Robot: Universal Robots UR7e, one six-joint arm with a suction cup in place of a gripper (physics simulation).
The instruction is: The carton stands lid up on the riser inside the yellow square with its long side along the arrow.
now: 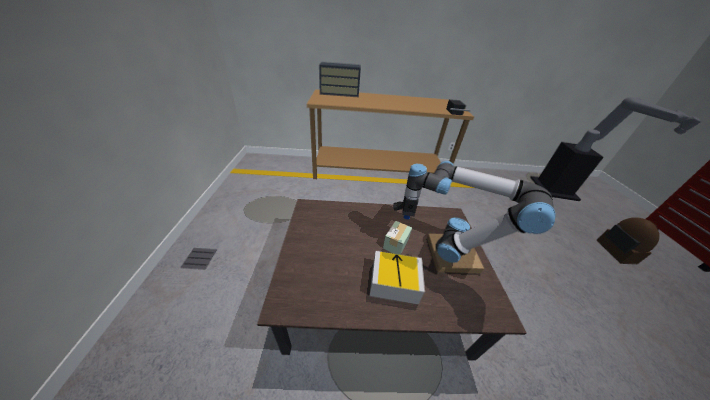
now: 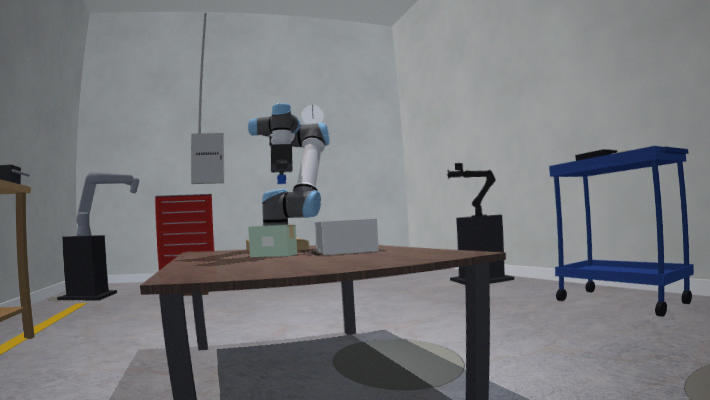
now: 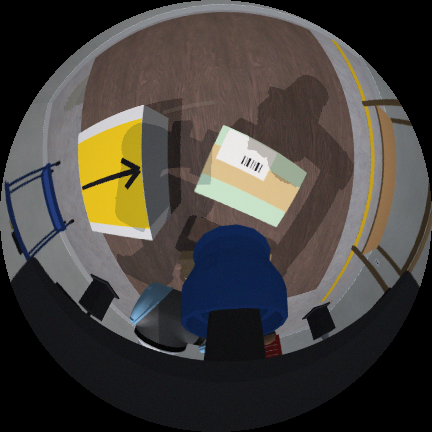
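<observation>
The pale green carton [image 1: 398, 237] [image 2: 272, 241] [image 3: 250, 175] stands on the table beside the riser, off it, with its tan tape strip and white barcode label on top. Its long side is turned at an angle to the arrow. The light grey riser [image 1: 395, 293] [image 2: 347, 236] [image 3: 155, 165] bears the yellow square [image 1: 385, 275] [image 3: 100, 160], with the black arrow [image 1: 398, 272] [image 3: 110, 180] pointing towards the carton's side. My gripper [image 1: 406, 217] [image 2: 281, 179] [image 3: 232, 240], a blue suction cup, is open and hangs above the carton with a gap. It holds nothing.
The dark wooden table [image 1: 320, 300] [image 2: 400, 265] [image 3: 215, 60] carries these things and the arm's wooden base board [image 1: 462, 265]. A wooden workbench [image 1: 390, 102] stands behind the table. A blue cart [image 2: 620, 272] and a red drawer cabinet [image 2: 184, 225] stand farther off.
</observation>
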